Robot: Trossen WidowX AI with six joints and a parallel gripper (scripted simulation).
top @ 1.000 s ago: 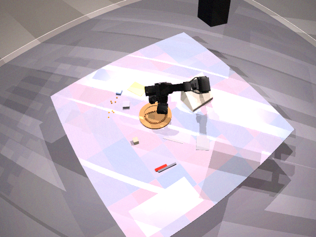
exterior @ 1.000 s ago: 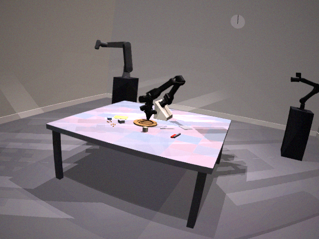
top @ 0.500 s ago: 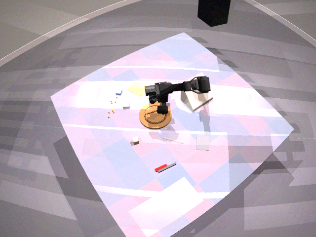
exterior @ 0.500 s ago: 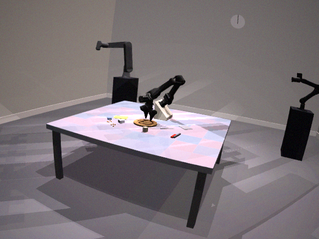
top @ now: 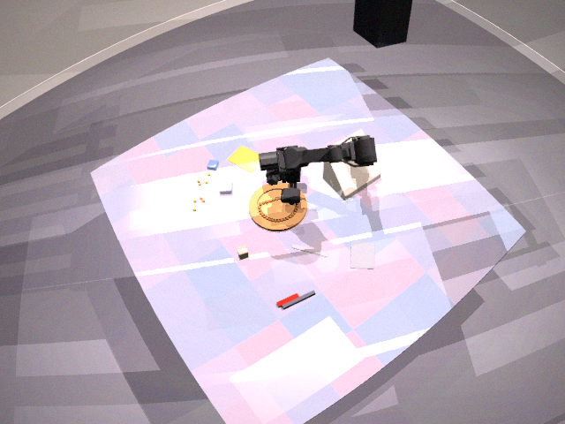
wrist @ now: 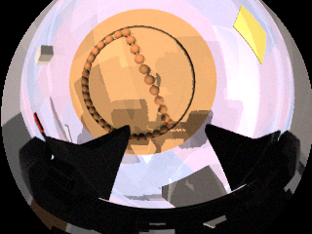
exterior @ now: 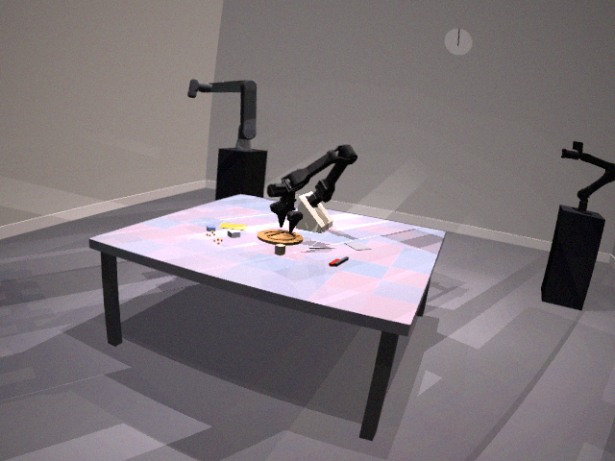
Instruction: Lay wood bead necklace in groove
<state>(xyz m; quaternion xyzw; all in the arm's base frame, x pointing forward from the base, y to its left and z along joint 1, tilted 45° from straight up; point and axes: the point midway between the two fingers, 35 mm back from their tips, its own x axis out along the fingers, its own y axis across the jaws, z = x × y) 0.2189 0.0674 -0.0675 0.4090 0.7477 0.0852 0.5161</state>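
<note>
Now: gripper tip 60 mm short of the round bead board, 10 mm to the right of it and 10 mm above it. Also, from my gripper tip: white block 190 mm ahead, 150 mm to the right, 10 mm below; thin rod 220 mm to the left, 50 mm ahead, 20 mm below; yellow sheet 250 mm to the right, 60 mm ahead, 20 mm below.
</note>
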